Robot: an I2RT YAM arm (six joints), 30 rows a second.
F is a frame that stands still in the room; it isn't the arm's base.
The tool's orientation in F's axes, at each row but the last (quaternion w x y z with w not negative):
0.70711, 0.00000, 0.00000, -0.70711
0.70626, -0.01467, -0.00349, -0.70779
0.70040, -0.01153, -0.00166, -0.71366
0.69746, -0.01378, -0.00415, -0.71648
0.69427, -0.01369, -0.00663, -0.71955
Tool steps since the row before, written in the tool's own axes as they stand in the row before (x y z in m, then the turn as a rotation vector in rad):
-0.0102, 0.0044, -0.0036, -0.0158, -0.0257, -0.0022
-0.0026, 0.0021, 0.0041, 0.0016, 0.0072, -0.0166
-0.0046, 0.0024, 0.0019, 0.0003, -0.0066, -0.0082
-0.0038, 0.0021, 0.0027, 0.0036, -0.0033, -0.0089
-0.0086, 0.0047, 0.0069, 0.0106, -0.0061, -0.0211
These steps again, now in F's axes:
0.0044, 0.0102, -0.0036, -0.0257, 0.0158, -0.0022
0.0022, 0.0027, 0.0040, 0.0069, -0.0020, -0.0167
0.0025, 0.0046, 0.0018, -0.0067, -0.0003, -0.0081
0.0022, 0.0038, 0.0026, -0.0035, -0.0037, -0.0088
0.0051, 0.0086, 0.0066, -0.0067, -0.0110, -0.0207

